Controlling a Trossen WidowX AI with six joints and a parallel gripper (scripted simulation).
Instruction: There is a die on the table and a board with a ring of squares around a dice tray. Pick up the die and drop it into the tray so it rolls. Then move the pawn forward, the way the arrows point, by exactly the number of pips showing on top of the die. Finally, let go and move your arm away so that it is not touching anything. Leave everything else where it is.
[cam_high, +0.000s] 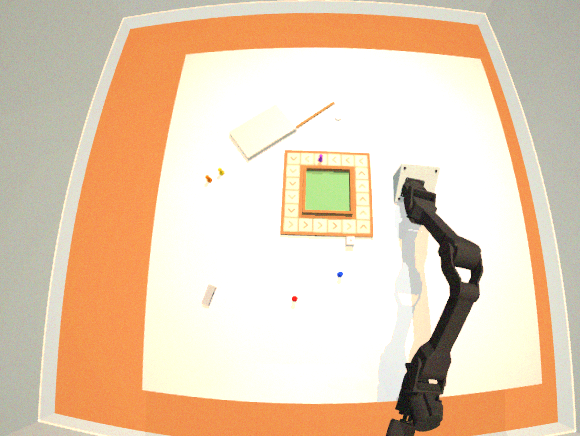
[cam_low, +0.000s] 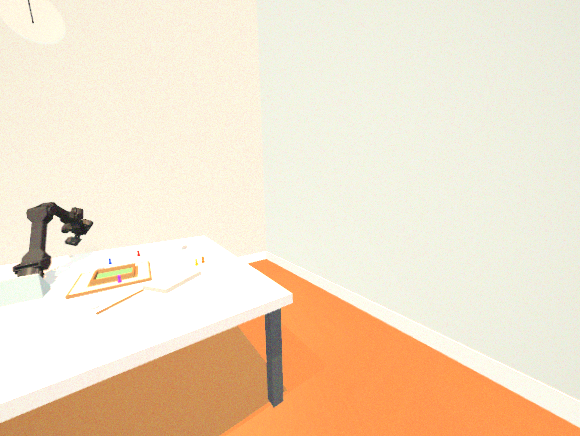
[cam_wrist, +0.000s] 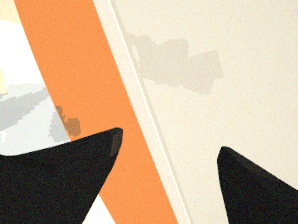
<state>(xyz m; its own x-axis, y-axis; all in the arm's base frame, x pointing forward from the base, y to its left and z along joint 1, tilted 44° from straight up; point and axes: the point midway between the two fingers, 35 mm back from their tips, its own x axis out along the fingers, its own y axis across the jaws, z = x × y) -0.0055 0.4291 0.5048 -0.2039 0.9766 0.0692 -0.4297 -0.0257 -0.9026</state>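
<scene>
Right now the white die is 50 cm to the right of my gripper tip, 20 cm ahead of it and 8 cm below it. The rest, counted from my gripper tip: red pawn: 34 cm ahead, 30 cm to the right, 8 cm below; then small grey block: 60 cm ahead, 27 cm to the right, 9 cm below; then blue pawn: 39 cm to the right, 21 cm ahead, 8 cm below.
</scene>
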